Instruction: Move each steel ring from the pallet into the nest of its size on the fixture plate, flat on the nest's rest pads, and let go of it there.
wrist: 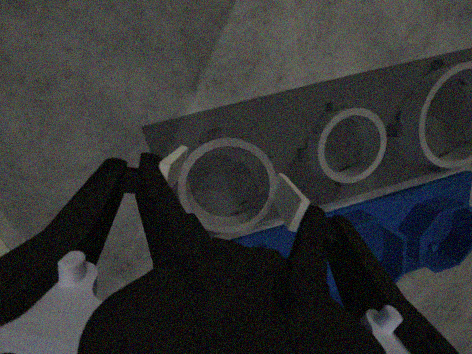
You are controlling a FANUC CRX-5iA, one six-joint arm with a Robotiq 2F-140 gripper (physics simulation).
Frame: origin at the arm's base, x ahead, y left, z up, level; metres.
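Seen in the pictures: gripper, fingertip midpoint: (231,172).
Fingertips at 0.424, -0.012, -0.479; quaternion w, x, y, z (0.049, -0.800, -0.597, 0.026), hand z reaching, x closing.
Note:
Pixels of each thing's top centre, then the offset from my fingertips to it, as dx, dy, dz. "spot": a spot on its surface instead. Level surfaces: height alone.
- grey steel ring, surface spot: (227,142) spot: -0.035, -0.005, +0.017
- dark fixture plate, middle of its top: (335,144) -0.029, +0.140, -0.022
- smaller ring, middle of its top: (353,147) -0.029, +0.140, +0.009
- larger ring, middle of its top: (463,117) -0.065, +0.285, +0.009
- Grey stone-like floor, its level: dz -0.034
My gripper (231,172) is shut on a grey steel ring (227,142), with one pale fingertip pad at each side of it. The held ring is over the left end of the dark fixture plate (280,114); whether it touches the plate or a nest there cannot be told. A smaller ring (322,145) lies on the plate to the right of the held ring. A larger ring (423,120) is further right on the plate, cut off by the view's edge. The nests' rest pads are too dark to make out. The pallet cannot be identified for certain.
A blue block (435,190) with angular pockets runs along the plate's near edge, partly hidden by the right finger. Grey stone-like floor (100,65) shows behind and left of the plate. The image is dark and grainy.

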